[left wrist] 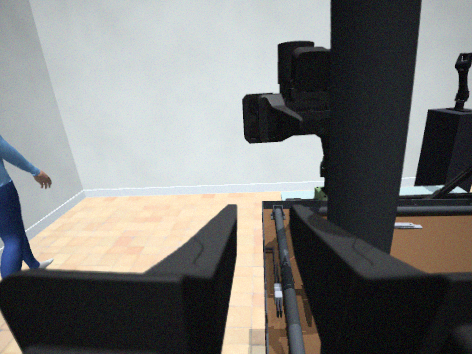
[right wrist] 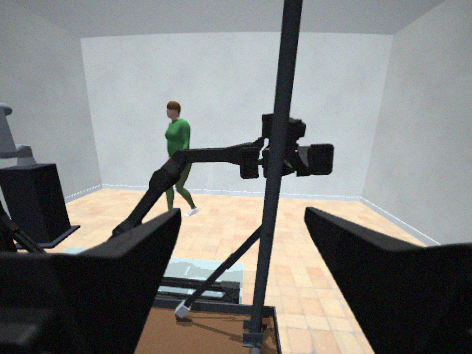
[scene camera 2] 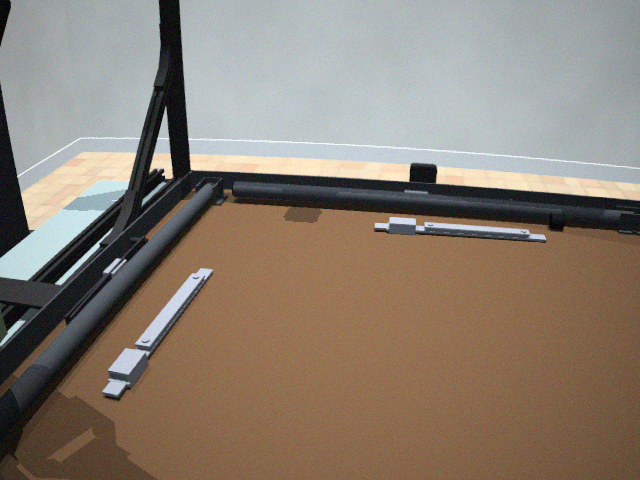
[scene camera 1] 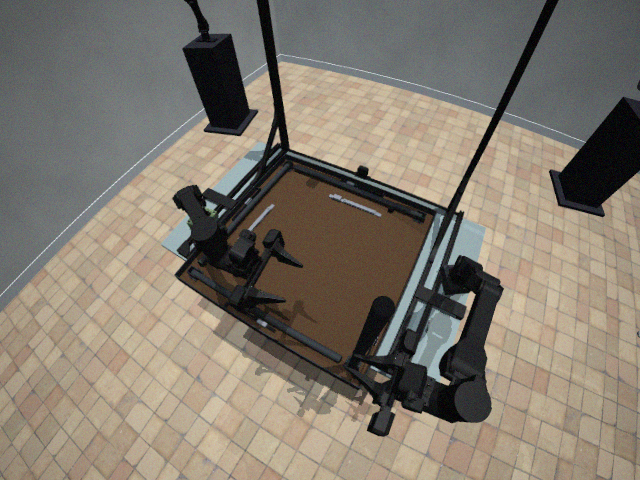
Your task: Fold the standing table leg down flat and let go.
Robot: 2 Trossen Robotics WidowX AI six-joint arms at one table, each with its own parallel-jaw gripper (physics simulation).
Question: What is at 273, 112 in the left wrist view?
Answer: My right gripper.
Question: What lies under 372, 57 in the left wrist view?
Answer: A table leg.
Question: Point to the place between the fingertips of my left gripper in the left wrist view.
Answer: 263, 214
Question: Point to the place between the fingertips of my right gripper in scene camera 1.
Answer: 294, 283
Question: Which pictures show my left gripper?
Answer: The left wrist view, the right wrist view and scene camera 1 only.
